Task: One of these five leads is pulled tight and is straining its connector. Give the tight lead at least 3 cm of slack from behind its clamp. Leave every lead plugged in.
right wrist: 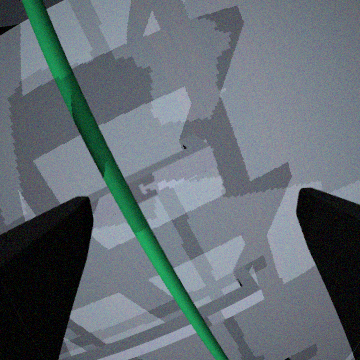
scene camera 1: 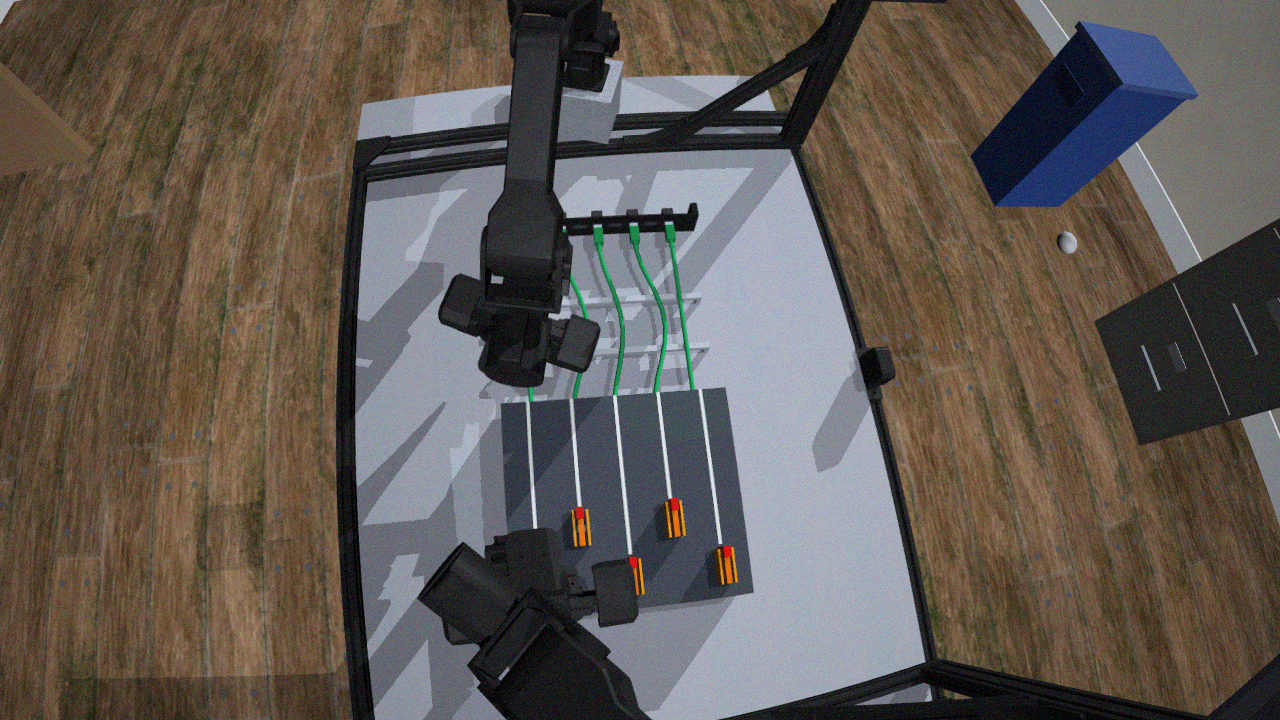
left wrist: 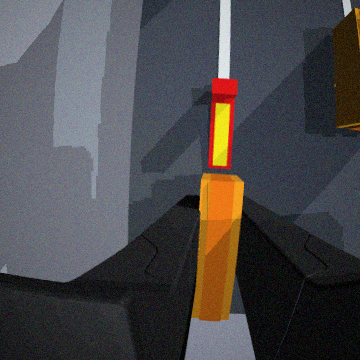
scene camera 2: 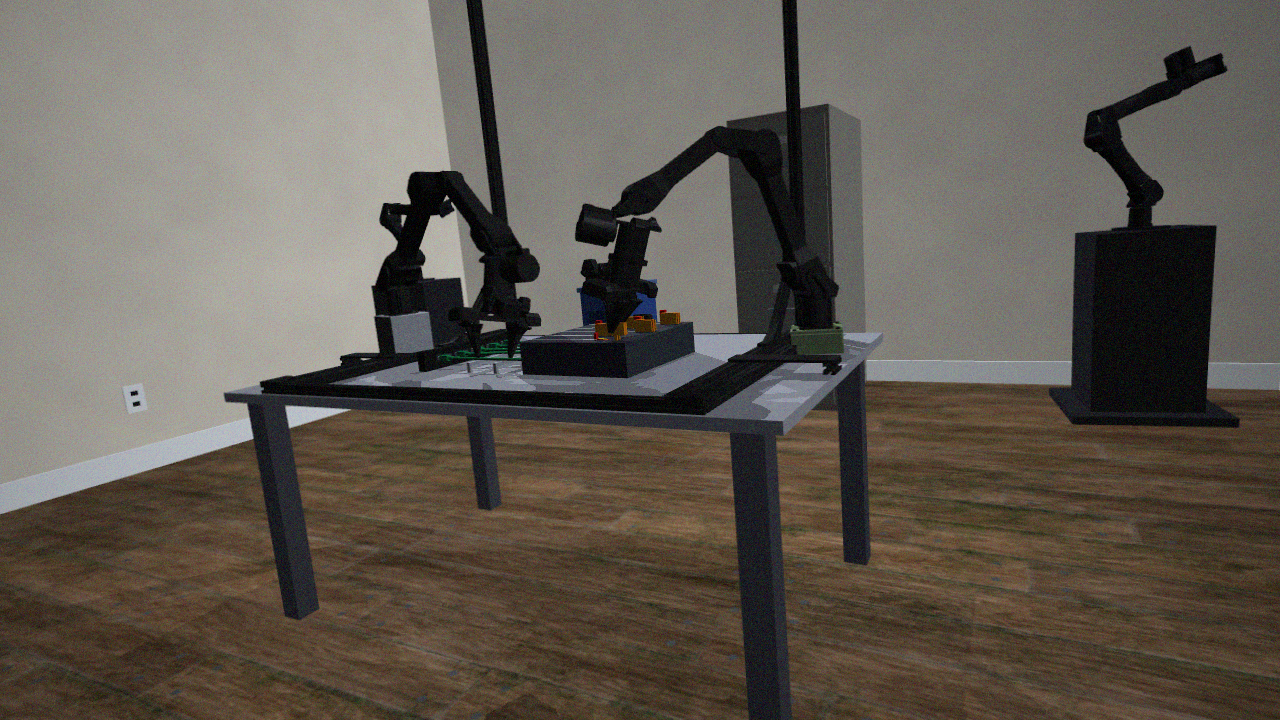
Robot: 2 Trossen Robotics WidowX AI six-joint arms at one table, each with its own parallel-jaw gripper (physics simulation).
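Places are measured from the left arm's base along level axes (x ahead, y left, z up), in metres.
Pixels of known places: left gripper, between the fingertips: [left wrist: 213, 208] [scene camera 2: 612, 332]; right gripper, between the fingertips: [right wrist: 196, 205] [scene camera 2: 494, 358]; left arm's base, origin of its link: [scene camera 2: 816, 326]; right arm's base, origin of its link: [scene camera 1: 585, 75] [scene camera 2: 401, 313].
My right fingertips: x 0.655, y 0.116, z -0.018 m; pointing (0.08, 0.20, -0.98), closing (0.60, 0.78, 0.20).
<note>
Ahead of a thing's pixels: the offset from my right fingertips to its top centre. "*": to the spot under its first point.
The leftmost green lead @[* dx -0.068, dy -0.001, dz -0.002 m] [scene camera 1: 530, 394] [right wrist: 122, 195] runs straight; much of it is hidden under the right arm in scene camera 1. My right gripper [scene camera 2: 494, 347] [right wrist: 196, 205] is open above the table, with this lead passing between its fingers in the right wrist view, nearer the finger at the left. My left gripper [scene camera 2: 619, 324] [left wrist: 213, 208] is shut on the orange clamp @[dx -0.293, dy +0.068, dz +0.070 m] [left wrist: 219, 240] at the end of the leftmost white line @[* dx -0.162, dy +0.028, dz +0.037 m] [scene camera 1: 531, 465] [left wrist: 225, 40]. A red piece with a yellow face @[* dx -0.262, dy +0.058, dz +0.039 m] [left wrist: 220, 135] lies in line with this clamp.
Other green leads [scene camera 1: 620, 331] [scene camera 1: 663, 331] [scene camera 1: 681, 304] run from the black connector rail @[* dx +0.133, dy -0.200, dz -0.001 m] [scene camera 1: 617, 223] to the dark block @[* dx -0.292, dy -0.182, dz +0.037 m] [scene camera 1: 738, 501]. Several orange clamps [scene camera 1: 581, 528] [scene camera 1: 674, 519] [scene camera 1: 726, 565] sit there. Thin crossbars @[* dx +0.008, dy -0.186, dz -0.011 m] [scene camera 1: 640, 301] lie beneath the leads. A black frame [scene camera 1: 349, 376] edges the table.
</note>
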